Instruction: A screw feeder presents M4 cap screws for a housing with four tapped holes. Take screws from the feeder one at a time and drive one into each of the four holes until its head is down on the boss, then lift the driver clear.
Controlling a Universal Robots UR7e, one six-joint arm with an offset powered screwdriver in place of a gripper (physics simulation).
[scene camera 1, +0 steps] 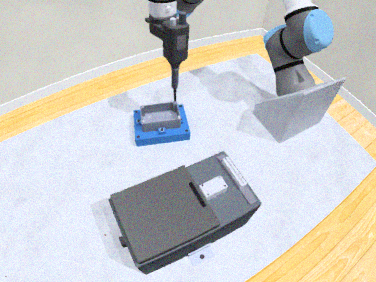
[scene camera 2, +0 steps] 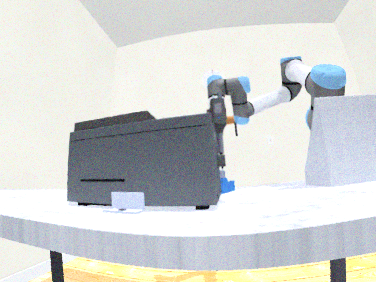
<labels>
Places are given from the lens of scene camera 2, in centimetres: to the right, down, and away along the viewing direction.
dark grey screw feeder point(scene camera 2: 175, 167): -2, 4, 28
</labels>
